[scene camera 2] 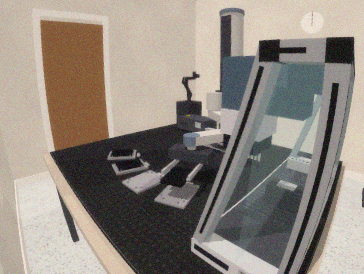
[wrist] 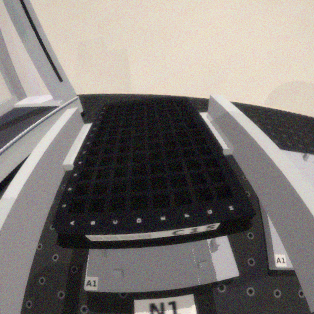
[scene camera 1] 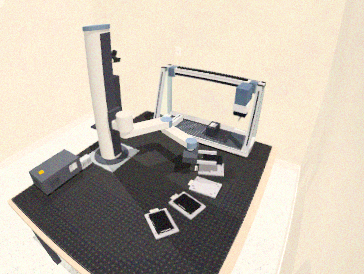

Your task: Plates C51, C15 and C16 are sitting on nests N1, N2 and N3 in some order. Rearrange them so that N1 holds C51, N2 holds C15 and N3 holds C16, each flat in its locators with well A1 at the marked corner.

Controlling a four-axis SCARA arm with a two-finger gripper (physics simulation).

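Seen in the pictures: gripper, fingertip midpoint: [scene camera 2: 175, 175] [wrist: 144, 110] [scene camera 1: 216, 158]; arm's base, link origin: [scene camera 1: 111, 155].
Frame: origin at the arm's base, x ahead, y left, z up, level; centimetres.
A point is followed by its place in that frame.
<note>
Black plate C15 [scene camera 1: 212, 159] {z 10.6, x 68.2, y 20.0 cm} [scene camera 2: 174, 176] {z 10.3, x 69.6, y 21.7 cm} [wrist: 150, 165] {z 10.2, x 65.1, y 20.2 cm} is level between the two fingers of my gripper [scene camera 1: 215, 160] {z 10.8, x 69.9, y 22.2 cm} [scene camera 2: 176, 177] {z 10.8, x 69.9, y 22.2 cm} [wrist: 144, 110] {z 10.8, x 69.9, y 22.2 cm}, which is shut on its long sides. The plate hangs above light nest N1 [scene camera 1: 215, 171] {z 2.5, x 71.3, y 19.5 cm} [scene camera 2: 175, 201] {z 2.5, x 72.8, y 25.5 cm} [wrist: 150, 270] {z 2.5, x 61.2, y 19.6 cm}, apart from it. Its row-A side is on the left in the wrist view, the same side as the nest's A1 mark. An uncovered nest [scene camera 1: 206, 187] {z 2.4, x 72.4, y 3.3 cm} [scene camera 2: 142, 181] {z 2.5, x 73.1, y 4.6 cm} is beside N1. Two dark plates [scene camera 1: 187, 204] {z 3.5, x 69.5, y -14.9 cm} [scene camera 1: 161, 222] {z 3.7, x 64.4, y -32.4 cm} sit on the two nests farther along; their labels are unreadable.
A gantry frame [scene camera 1: 215, 78] {z 48.4, x 49.5, y 62.4 cm} [scene camera 2: 339, 150] {z 31.5, x 63.7, y 70.5 cm} stands close beside N1, with a dark block [scene camera 1: 213, 127] {z 13.3, x 54.5, y 53.8 cm} on its deck. A grey box [scene camera 1: 55, 171] {z 12.8, x -4.6, y -43.8 cm} [scene camera 2: 195, 121] {z 11.4, x -3.5, y -34.1 cm} stands near the arm's column [scene camera 1: 96, 95] {z 48.9, x 2.5, y -7.1 cm}. The dark perforated table [scene camera 1: 100, 215] {z 1.3, x 33.8, y -45.3 cm} has a pale wooden edge.
</note>
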